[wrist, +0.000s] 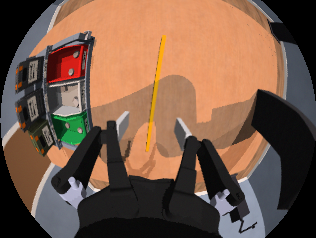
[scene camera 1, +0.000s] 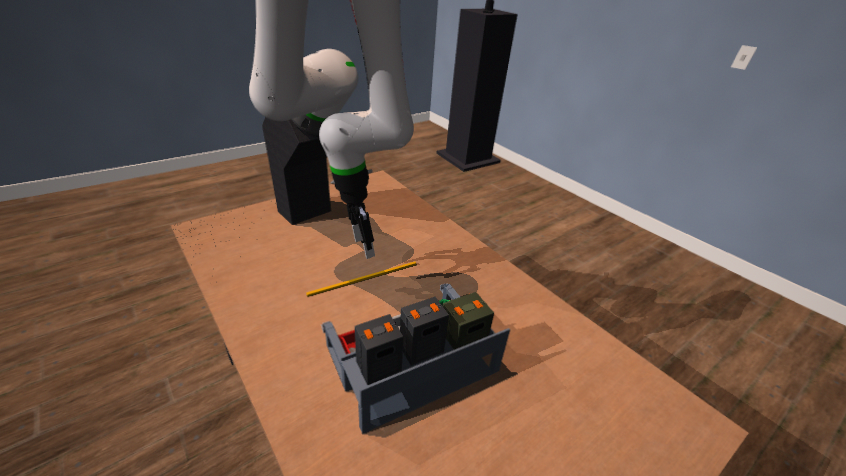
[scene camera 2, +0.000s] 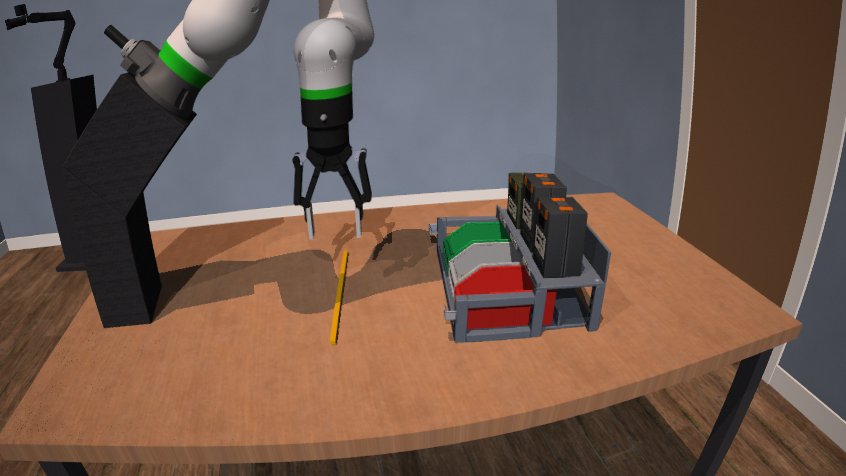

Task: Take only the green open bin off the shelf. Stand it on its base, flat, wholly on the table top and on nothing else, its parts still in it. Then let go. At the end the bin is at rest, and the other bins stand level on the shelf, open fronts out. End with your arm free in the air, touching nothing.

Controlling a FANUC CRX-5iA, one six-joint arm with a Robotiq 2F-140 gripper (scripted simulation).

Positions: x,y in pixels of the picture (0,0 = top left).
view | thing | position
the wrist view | gripper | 152,121
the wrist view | green open bin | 71,135
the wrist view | grey bin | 60,103
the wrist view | red bin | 58,66
